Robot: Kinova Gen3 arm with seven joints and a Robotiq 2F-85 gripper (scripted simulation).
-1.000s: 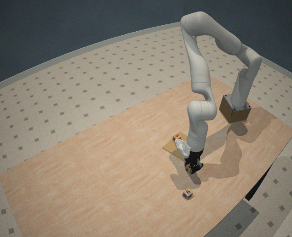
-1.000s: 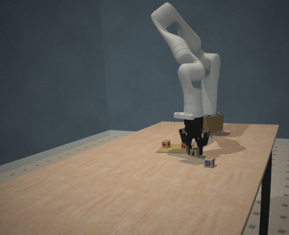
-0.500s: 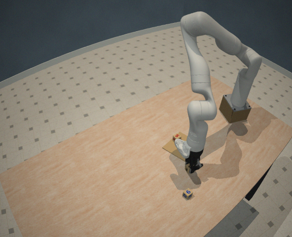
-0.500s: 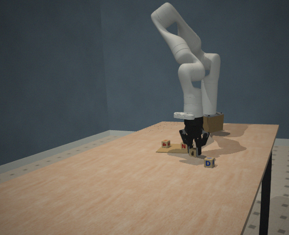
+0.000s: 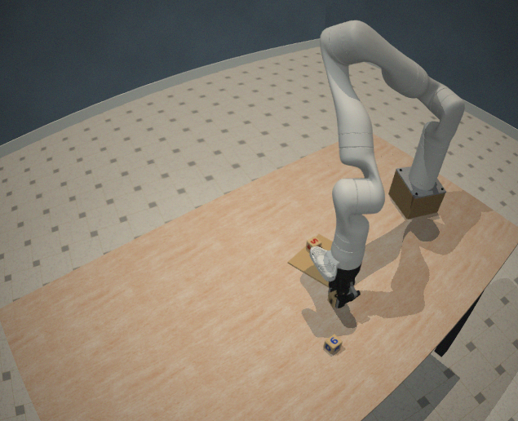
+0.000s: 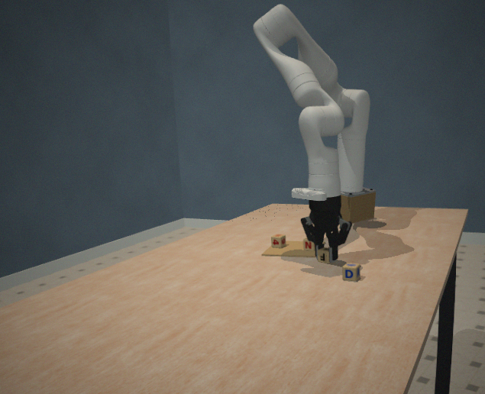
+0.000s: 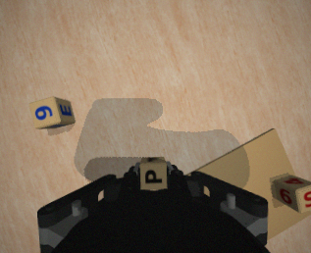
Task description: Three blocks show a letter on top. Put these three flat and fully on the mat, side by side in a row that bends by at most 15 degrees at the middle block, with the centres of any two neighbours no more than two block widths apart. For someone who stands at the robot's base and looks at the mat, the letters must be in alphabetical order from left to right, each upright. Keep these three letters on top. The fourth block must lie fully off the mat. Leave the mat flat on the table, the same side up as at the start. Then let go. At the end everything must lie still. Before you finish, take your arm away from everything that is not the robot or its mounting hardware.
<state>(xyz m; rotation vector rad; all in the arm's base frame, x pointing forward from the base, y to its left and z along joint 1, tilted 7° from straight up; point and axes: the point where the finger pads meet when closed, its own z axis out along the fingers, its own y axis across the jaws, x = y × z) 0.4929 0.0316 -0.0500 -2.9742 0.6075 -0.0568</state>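
My hand is 9 cm past the tan mat, 11 cm to the left of it and 2 cm above it.
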